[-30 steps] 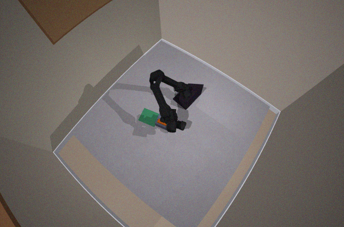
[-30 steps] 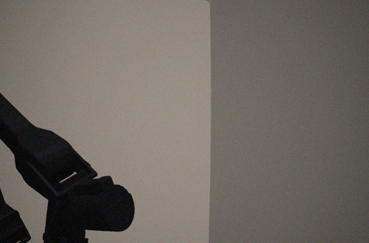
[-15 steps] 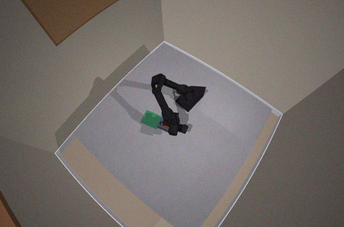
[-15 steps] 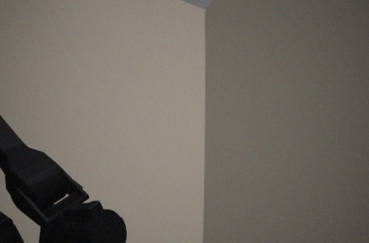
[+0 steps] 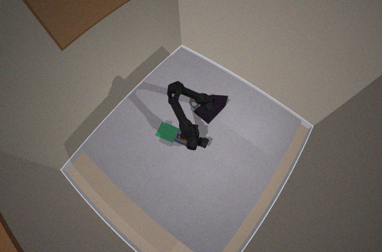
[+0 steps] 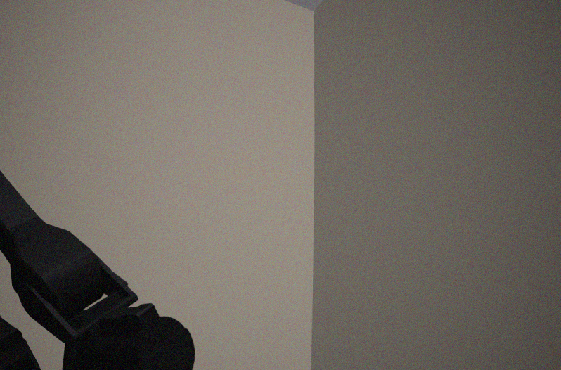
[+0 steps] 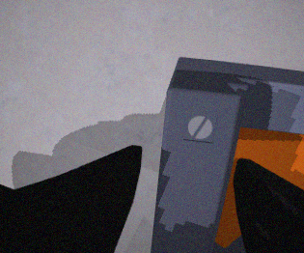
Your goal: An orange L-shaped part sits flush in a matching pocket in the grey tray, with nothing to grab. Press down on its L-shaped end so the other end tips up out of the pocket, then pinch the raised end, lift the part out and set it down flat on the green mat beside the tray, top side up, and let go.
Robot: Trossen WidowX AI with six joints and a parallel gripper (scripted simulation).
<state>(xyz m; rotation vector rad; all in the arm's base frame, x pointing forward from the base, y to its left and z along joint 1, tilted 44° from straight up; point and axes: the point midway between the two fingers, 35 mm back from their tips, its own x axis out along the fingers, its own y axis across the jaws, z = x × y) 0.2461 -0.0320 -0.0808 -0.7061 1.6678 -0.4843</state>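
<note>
My gripper tip is 4 cm to the left of the orange L-shaped part.
</note>
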